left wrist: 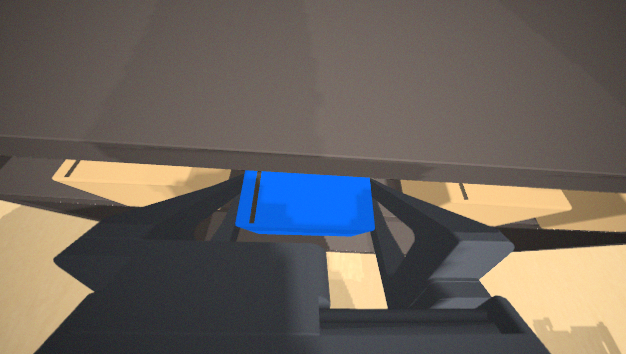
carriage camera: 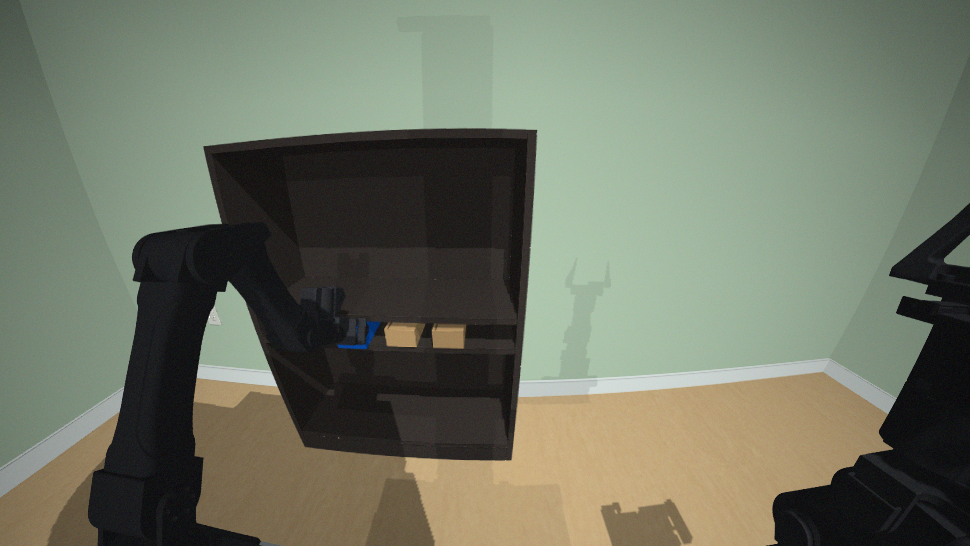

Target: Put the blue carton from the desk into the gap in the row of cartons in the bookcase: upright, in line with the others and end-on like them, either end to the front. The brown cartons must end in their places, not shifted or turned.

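Note:
The blue carton [carriage camera: 373, 330] [left wrist: 310, 202] is in the gap in the row, mostly under the upper shelf board, its near end toward the camera. My left gripper [carriage camera: 359, 330] [left wrist: 307, 183] is shut on its near end, a finger on each side. Whether the carton rests on the shelf, I cannot tell. In the carriage view, one brown carton [carriage camera: 402, 335] is right of it and another brown carton [carriage camera: 448, 337] farther right. The left wrist view shows brown cartons at its left [left wrist: 135, 175] and right [left wrist: 505, 200], apart from the blue one. My right gripper [carriage camera: 926, 256] is open, partly cut off.
The dark bookcase [carriage camera: 525, 271] stands against the green wall. Its upper shelf board [left wrist: 310, 90] hangs low over the cartons and hides their far parts. The bookcase's left side is partly behind my left arm. The wood floor [carriage camera: 678, 434] lies in front.

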